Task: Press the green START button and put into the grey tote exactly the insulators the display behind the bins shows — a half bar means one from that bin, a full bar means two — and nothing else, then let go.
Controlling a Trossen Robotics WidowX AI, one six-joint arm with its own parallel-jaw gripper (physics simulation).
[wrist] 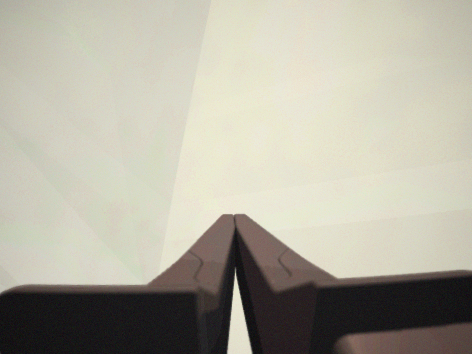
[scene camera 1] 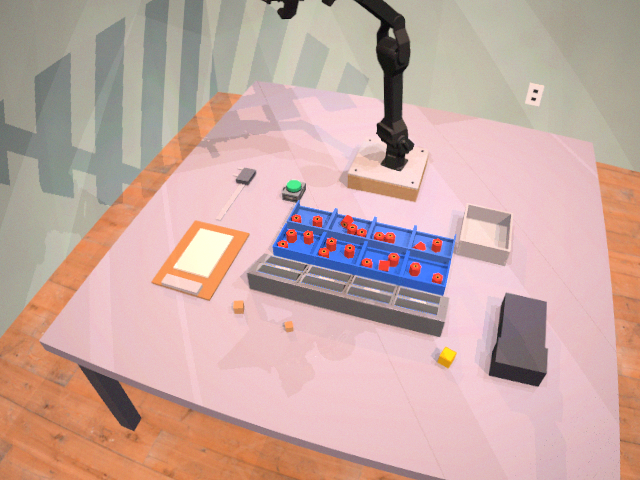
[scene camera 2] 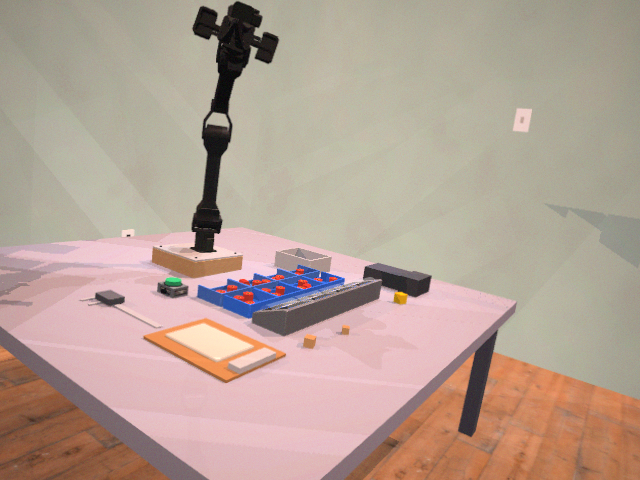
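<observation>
My gripper [wrist: 233, 225] is shut with nothing between its fingertips, raised high above the table; the wrist view shows pale wall behind it. The green START button [scene camera 1: 293, 185] [scene camera 2: 173, 281] sits on a small dark base left of the arm's base. The blue bins [scene camera 1: 364, 248] [scene camera 2: 271, 297] form two rows of four compartments holding red insulators, some upright, some tipped. The grey tote [scene camera 1: 483, 254] [scene camera 2: 302, 259] stands to the right of the bins in scene camera 1, and no insulator shows in it. The long grey display [scene camera 1: 343, 304] [scene camera 2: 328, 310] lies along the bins; its four windows show no bars that I can make out.
A black block [scene camera 1: 522, 335] [scene camera 2: 397, 279] and a yellow cube [scene camera 1: 447, 357] [scene camera 2: 400, 297] stand right of the display. Two small orange cubes [scene camera 1: 238, 306] [scene camera 2: 309, 341] lie before it. An orange clipboard [scene camera 1: 237, 242] [scene camera 2: 155, 336] and a dark plug-shaped object [scene camera 1: 246, 176] [scene camera 2: 109, 297] lie left.
</observation>
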